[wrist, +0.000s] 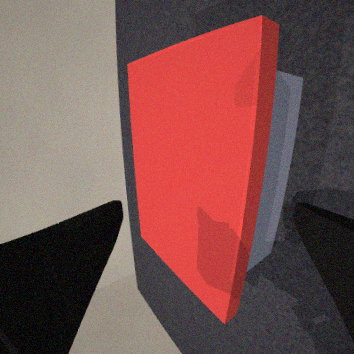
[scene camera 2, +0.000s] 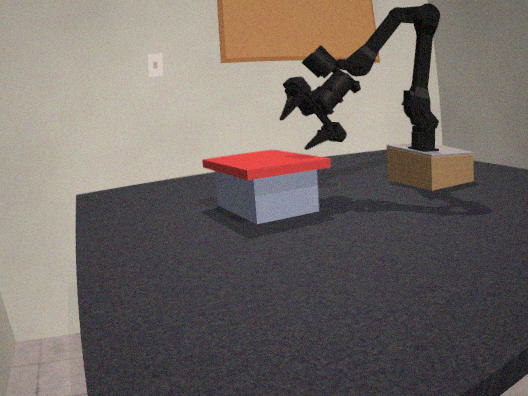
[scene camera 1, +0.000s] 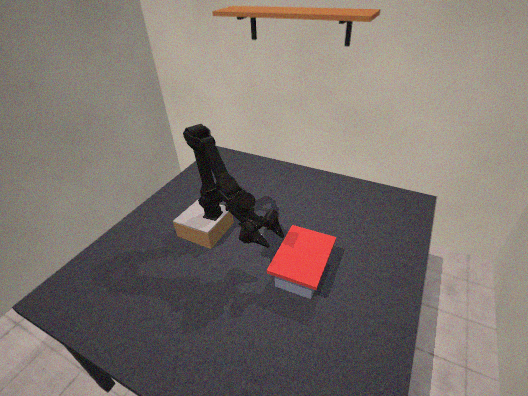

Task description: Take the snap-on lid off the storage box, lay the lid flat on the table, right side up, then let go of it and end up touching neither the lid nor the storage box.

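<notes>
The red lid (scene camera 1: 304, 256) (scene camera 2: 267, 162) (wrist: 195, 150) sits flat on top of the storage box, its rim overhanging the sides. The blue-grey storage box (scene camera 1: 294, 287) (scene camera 2: 286, 197) (wrist: 285, 165) stands upright on the table. My gripper (scene camera 1: 276, 241) (scene camera 2: 293, 134) (wrist: 208, 210) is open and empty. It is tilted, one finger higher than the other, on the side of the box towards the arm's base. In scene camera 2 the fingertips are above the lid's height and apart from it. In the wrist view the lid and box show between and beyond the fingertips.
The dark table (scene camera 1: 150, 320) (scene camera 2: 300, 300) bears the box and the arm's wooden base block (scene camera 1: 192, 235) (scene camera 2: 452, 171). A wooden shelf (scene camera 1: 295, 13) (scene camera 2: 295, 30) hangs on the wall. The arm's shadows fall across the table and onto the lid.
</notes>
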